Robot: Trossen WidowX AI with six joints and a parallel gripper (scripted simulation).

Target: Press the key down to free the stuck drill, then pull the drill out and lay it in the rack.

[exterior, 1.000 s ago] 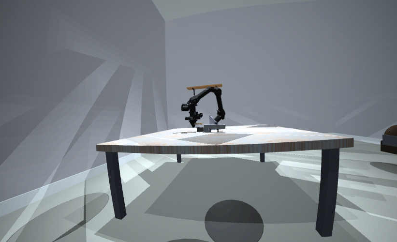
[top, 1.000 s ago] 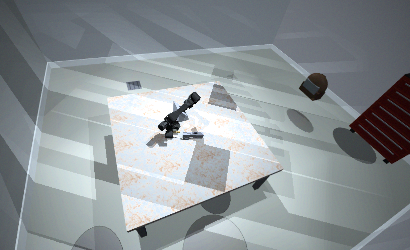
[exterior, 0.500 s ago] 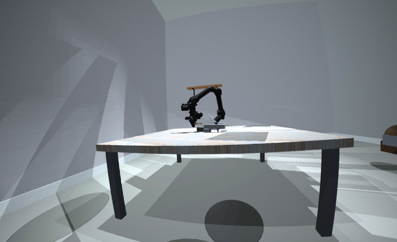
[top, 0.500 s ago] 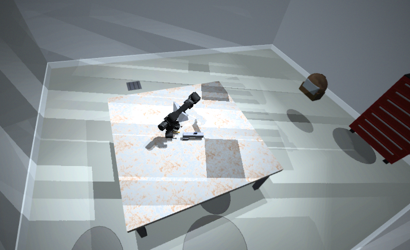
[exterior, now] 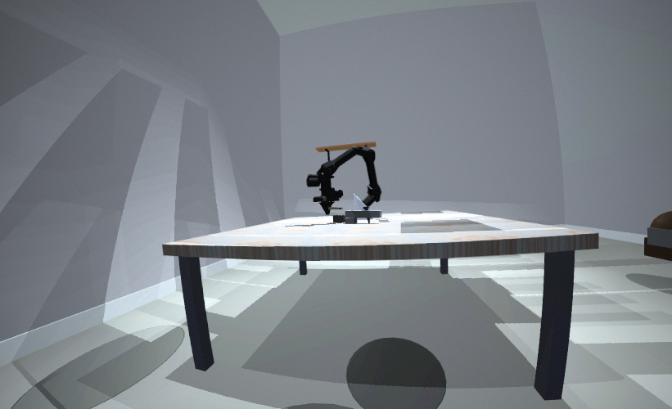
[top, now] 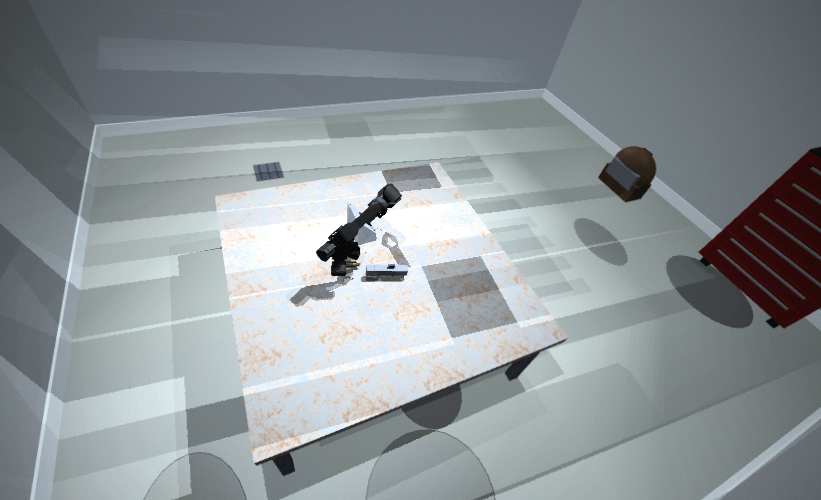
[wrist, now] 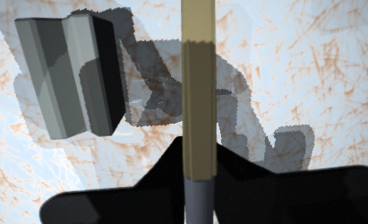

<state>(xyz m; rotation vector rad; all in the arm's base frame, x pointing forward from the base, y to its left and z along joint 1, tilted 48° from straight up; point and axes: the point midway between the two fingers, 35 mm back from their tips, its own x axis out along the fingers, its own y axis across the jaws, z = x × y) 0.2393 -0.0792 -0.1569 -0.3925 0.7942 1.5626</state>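
Now: the drill 4 cm to the left of my gripper tip, 3 cm above it and 1 cm ahead of it. The rest, counted from my gripper tip: rack (6 cm behind, 5 cm to the left, 3 cm below); then dark key (23 cm to the left, 5 cm ahead).
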